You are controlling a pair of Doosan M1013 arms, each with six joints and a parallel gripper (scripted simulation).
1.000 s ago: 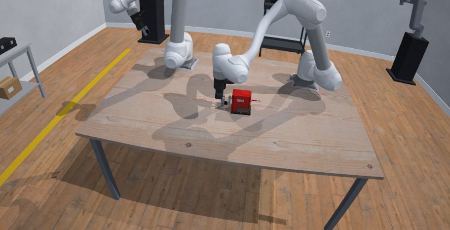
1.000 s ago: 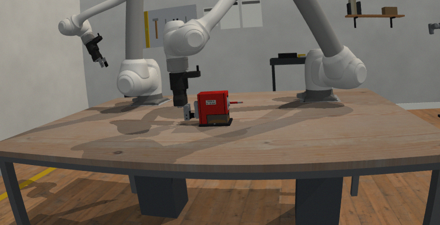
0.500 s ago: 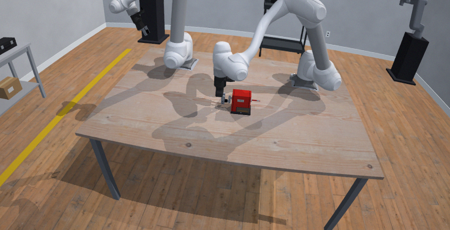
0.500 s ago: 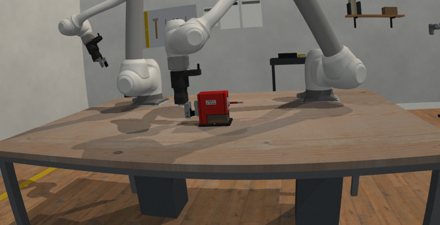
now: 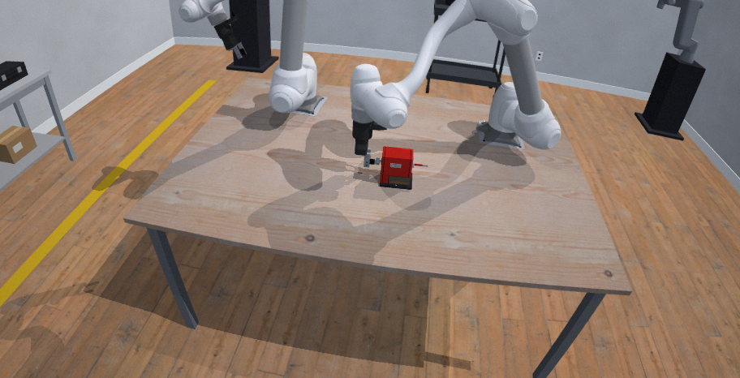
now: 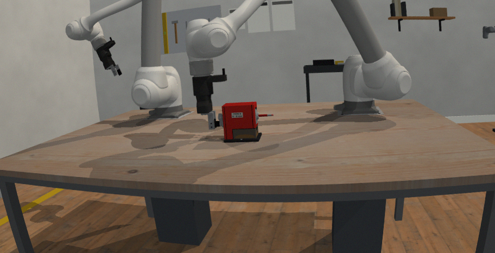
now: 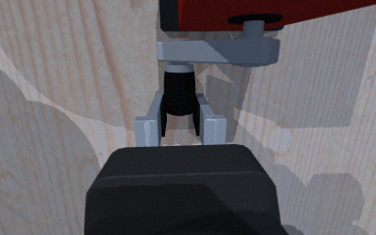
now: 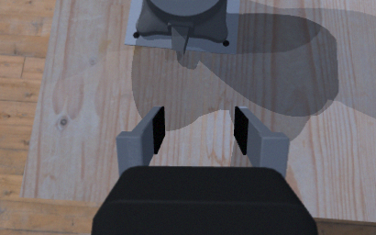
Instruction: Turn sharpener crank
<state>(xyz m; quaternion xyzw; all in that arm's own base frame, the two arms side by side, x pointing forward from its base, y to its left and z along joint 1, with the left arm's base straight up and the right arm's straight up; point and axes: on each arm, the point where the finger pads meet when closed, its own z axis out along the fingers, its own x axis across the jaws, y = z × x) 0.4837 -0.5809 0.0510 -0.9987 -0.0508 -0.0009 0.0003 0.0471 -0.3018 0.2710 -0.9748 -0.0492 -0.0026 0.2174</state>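
Observation:
The crank lies 30 mm to the left of my left hand, 10 mm ahead of it and 10 mm above it.

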